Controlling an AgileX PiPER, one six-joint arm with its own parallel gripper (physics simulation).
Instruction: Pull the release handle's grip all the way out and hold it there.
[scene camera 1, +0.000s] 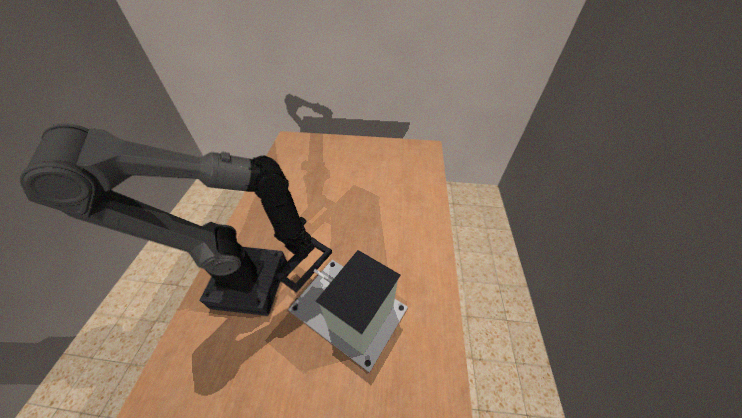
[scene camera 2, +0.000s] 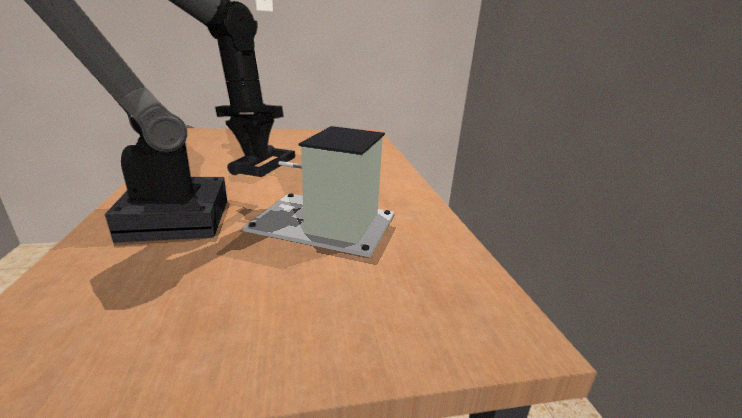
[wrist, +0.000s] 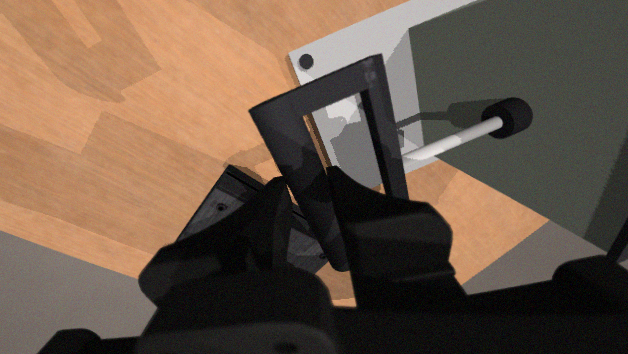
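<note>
The release handle's grip, a black rectangular frame (scene camera 1: 313, 270) (scene camera 2: 270, 167) (wrist: 320, 90), stands out from a pale green box (scene camera 2: 340, 192) (wrist: 490, 60) with a black lid (scene camera 1: 358, 290). A white rod (scene camera 1: 322, 275) (scene camera 2: 289, 164) (wrist: 457, 141) shows between the grip and a black collar (wrist: 520, 116) on the box face, with a wide gap there. My gripper (scene camera 1: 297, 254) (scene camera 2: 255, 157) (wrist: 308, 186) is shut on the grip's outer bar, one finger outside the frame and one through its opening. The inner fingertip hides part of the frame in the wrist view.
The box stands on a grey metal plate (scene camera 1: 388, 327) (scene camera 2: 280, 218) (wrist: 340, 55) with dark corner bolts. The arm's black base (scene camera 1: 218, 298) (scene camera 2: 166, 220) (wrist: 200, 220) sits close beside the grip on the wooden table (scene camera 1: 415, 207) (scene camera 2: 311, 321). Walls rise behind and at the right.
</note>
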